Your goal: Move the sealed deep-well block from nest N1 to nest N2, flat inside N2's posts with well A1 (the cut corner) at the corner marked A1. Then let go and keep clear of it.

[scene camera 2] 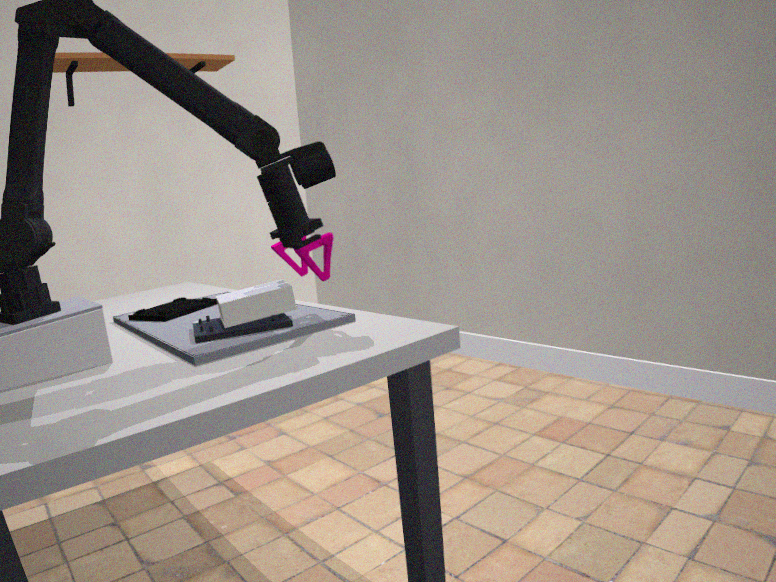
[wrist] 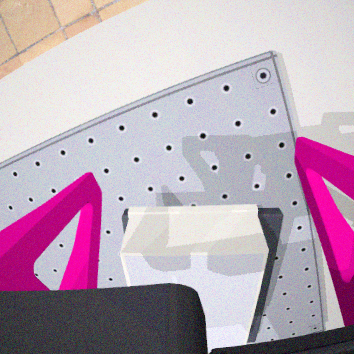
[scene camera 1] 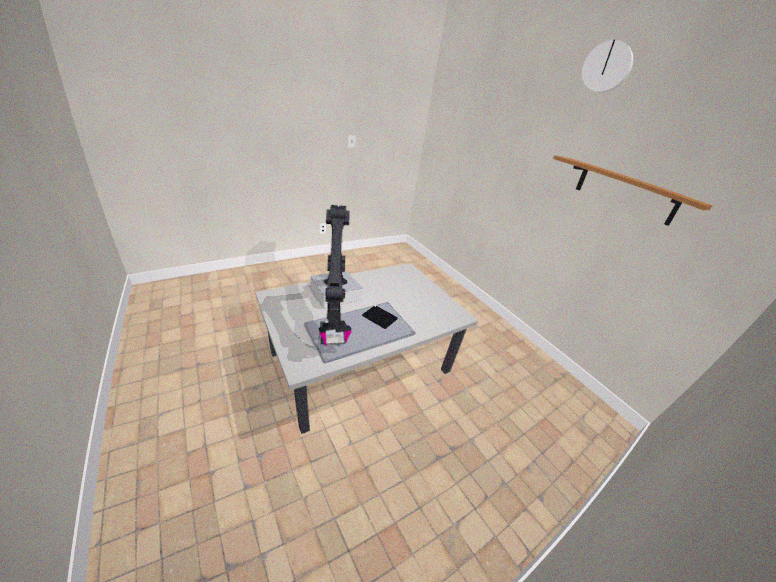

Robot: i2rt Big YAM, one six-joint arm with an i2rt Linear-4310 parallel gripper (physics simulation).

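Seen in the pictures: gripper, fingertip midpoint: (scene camera 2: 314, 277) (wrist: 193, 165) (scene camera 1: 335, 343); arm's base at its link origin: (scene camera 2: 29, 316).
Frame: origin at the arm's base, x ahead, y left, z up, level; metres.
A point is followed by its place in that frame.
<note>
The white sealed block (scene camera 1: 335, 340) {x 0.380, y -0.259, z -0.035 m} (scene camera 2: 256, 303) {x 0.301, y -0.263, z -0.030 m} (wrist: 230, 295) {x 0.330, y -0.259, z -0.012 m} rests on a dark nest (scene camera 2: 244, 330) {x 0.263, y -0.270, z -0.066 m} (wrist: 270, 225) {x 0.329, y -0.299, z -0.062 m} at the left of the board in scene camera 1. In scene camera 2 it looks slightly tilted against this nest, with small posts showing at one end. The other black nest (scene camera 1: 379, 316) {x 0.336, y 0.070, z -0.062 m} (scene camera 2: 172, 308) {x 0.323, y 0.061, z -0.062 m} lies on the same board. No nest label is readable, and the block's cut corner cannot be made out. My gripper (scene camera 1: 335, 332) {x 0.421, y -0.286, z -0.008 m} (scene camera 2: 314, 275) {x 0.421, y -0.286, z -0.008 m} (wrist: 193, 165) {x 0.421, y -0.286, z -0.008 m} is open and empty, above the block's outer end. Its magenta fingers stand wide, one towards each side of the block.
The grey perforated board (scene camera 1: 369, 341) {x 0.450, y -0.097, z -0.073 m} (scene camera 2: 329, 318) {x 0.396, y -0.335, z -0.074 m} (wrist: 75, 175) {x 0.437, y -0.192, z -0.074 m} lies on the light table (scene camera 1: 432, 306) {x 0.428, y 0.439, z -0.086 m} (scene camera 2: 426, 332) {x 0.410, y -0.522, z -0.087 m} (wrist: 150, 55) {x 0.476, y -0.288, z -0.086 m}, near its edge. The arm's base stands on a grey box (scene camera 1: 319, 285) {x -0.022, y -0.100, z 0.002 m} (scene camera 2: 56, 344) {x 0.002, y -0.119, z -0.037 m} behind the board. A wooden rail (scene camera 1: 633, 182) (scene camera 2: 216, 61) is on the wall.
</note>
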